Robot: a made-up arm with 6 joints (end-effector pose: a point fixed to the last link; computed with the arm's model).
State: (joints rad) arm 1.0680 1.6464 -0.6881 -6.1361 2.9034 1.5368
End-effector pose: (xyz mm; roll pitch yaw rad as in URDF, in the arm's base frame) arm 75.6 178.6 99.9 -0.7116 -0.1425 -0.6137
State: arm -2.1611 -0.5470 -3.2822 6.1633 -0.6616 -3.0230
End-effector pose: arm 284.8 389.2 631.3 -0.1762 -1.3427 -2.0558
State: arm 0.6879 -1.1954 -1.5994 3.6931 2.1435 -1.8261
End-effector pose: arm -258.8 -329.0 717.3 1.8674 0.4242 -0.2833
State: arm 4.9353 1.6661 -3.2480 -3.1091 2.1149 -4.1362
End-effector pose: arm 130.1 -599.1 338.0 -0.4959 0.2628 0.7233
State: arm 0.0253 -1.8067 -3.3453 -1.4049 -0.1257 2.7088
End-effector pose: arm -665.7 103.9 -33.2 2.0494 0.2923 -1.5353
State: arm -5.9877 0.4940 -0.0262 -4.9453 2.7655 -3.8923
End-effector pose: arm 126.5 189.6 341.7 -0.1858 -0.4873 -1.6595
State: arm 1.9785 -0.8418 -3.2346 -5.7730 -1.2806 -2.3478
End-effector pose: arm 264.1 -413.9 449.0 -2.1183 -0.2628 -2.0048
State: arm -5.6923 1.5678 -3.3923 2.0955 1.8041 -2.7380
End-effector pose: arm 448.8 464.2 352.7 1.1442 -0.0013 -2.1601
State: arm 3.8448 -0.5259 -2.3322 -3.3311 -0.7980 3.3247
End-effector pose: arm -67.1 -14.6 774.5 -0.2248 -1.0635 0.8053
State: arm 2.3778 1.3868 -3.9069 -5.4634 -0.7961 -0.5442
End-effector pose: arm -186.1 351.5 524.2 -0.5486 0.0390 -0.6795
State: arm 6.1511 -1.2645 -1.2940 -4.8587 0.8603 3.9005
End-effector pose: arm -129.2 50.6 755.2 1.0619 0.1226 2.3996
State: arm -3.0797 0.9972 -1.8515 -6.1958 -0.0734 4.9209
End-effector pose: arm -729.4 -35.1 231.2 2.2349 -0.2315 -1.6946
